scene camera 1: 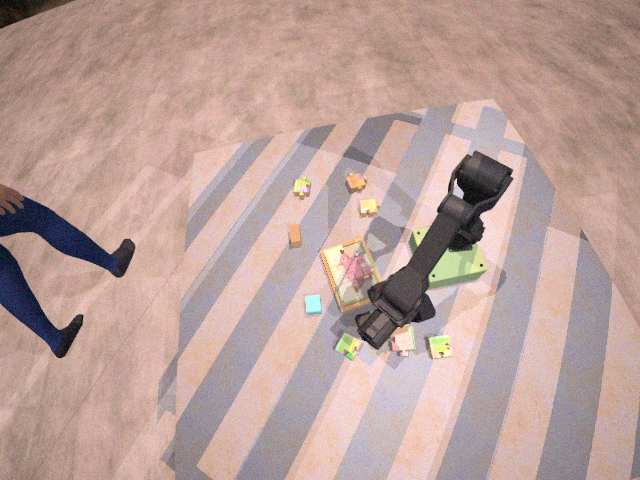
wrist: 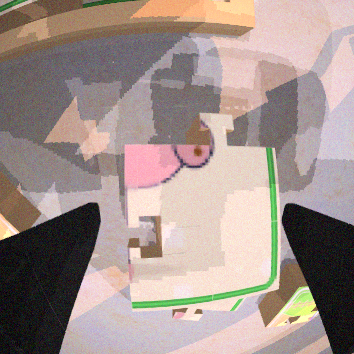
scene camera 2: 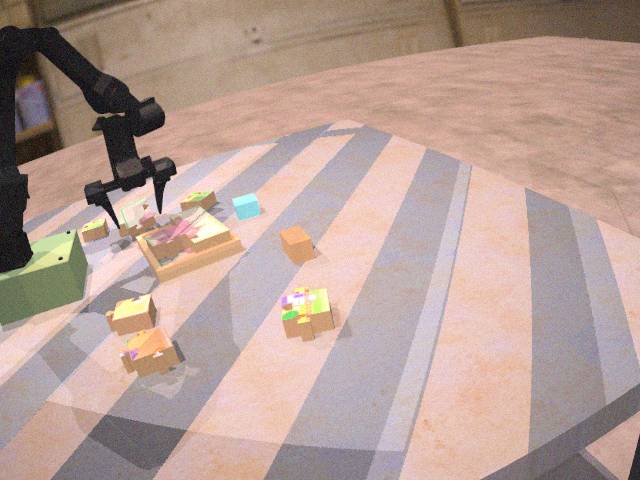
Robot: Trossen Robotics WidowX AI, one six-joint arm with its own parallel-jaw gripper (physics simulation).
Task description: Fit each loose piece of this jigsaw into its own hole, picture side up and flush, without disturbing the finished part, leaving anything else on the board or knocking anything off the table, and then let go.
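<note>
My gripper (scene camera 2: 139,220) (wrist: 194,214) is open, its fingertips around but apart from a white-and-pink piece (scene camera 1: 405,338) (scene camera 2: 135,211) (wrist: 200,200). That piece is picture side up, resting over another pale piece (wrist: 237,304), mostly hidden. The framed board (scene camera 1: 354,307) (scene camera 2: 201,264) (wrist: 220,25) holds the finished pig part (scene camera 1: 354,266) (scene camera 2: 211,227). Green pieces lie left (scene camera 1: 348,346) (scene camera 2: 198,199) (wrist: 11,222) and right (scene camera 1: 439,346) (scene camera 2: 95,229) (wrist: 295,306) in the wrist view. An orange piece (scene camera 1: 356,182) (scene camera 2: 150,351), yellow piece (scene camera 1: 368,207) (scene camera 2: 132,314) and multicoloured piece (scene camera 1: 302,187) (scene camera 2: 308,312) lie apart.
A cyan block (scene camera 1: 313,304) (scene camera 2: 246,206) and an orange block (scene camera 1: 295,235) (scene camera 2: 297,244) lie beside the board. The green arm base (scene camera 1: 457,268) (scene camera 2: 46,273) stands on the board's other side. A person's legs (scene camera 1: 62,235) show at the left in scene camera 1.
</note>
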